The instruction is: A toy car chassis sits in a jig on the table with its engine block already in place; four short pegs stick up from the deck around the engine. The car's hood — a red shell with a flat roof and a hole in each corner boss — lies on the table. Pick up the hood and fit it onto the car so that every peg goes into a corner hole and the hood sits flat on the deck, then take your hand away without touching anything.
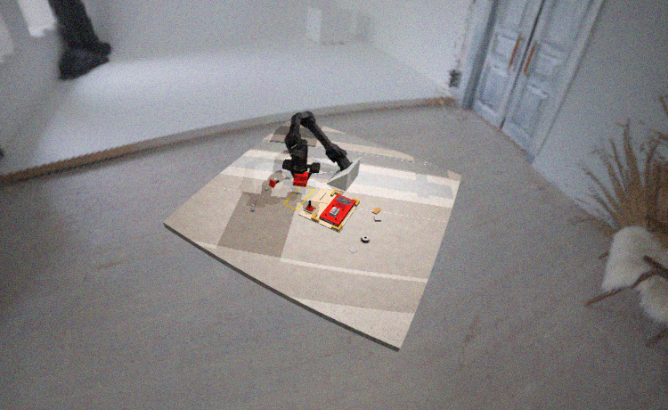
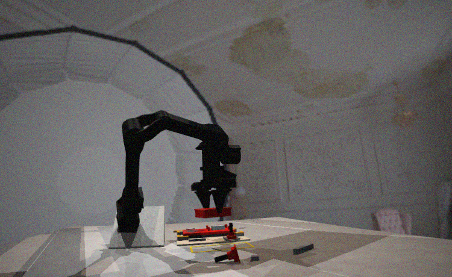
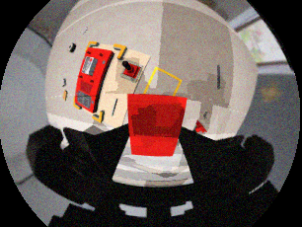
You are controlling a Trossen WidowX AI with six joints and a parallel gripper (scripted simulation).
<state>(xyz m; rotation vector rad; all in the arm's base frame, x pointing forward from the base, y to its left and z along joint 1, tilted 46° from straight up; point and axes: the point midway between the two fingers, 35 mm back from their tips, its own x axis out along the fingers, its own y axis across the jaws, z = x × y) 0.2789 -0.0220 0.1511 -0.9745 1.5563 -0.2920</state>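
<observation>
My gripper tip is now 240 mm to the right of the grey engine block, 80 mm above it and 40 mm short of it. The rest, counted from my gripper tip: red hood (right at my gripper tip); black-and-white wheel (440 mm to the left, 100 mm below, 100 mm ahead).
</observation>
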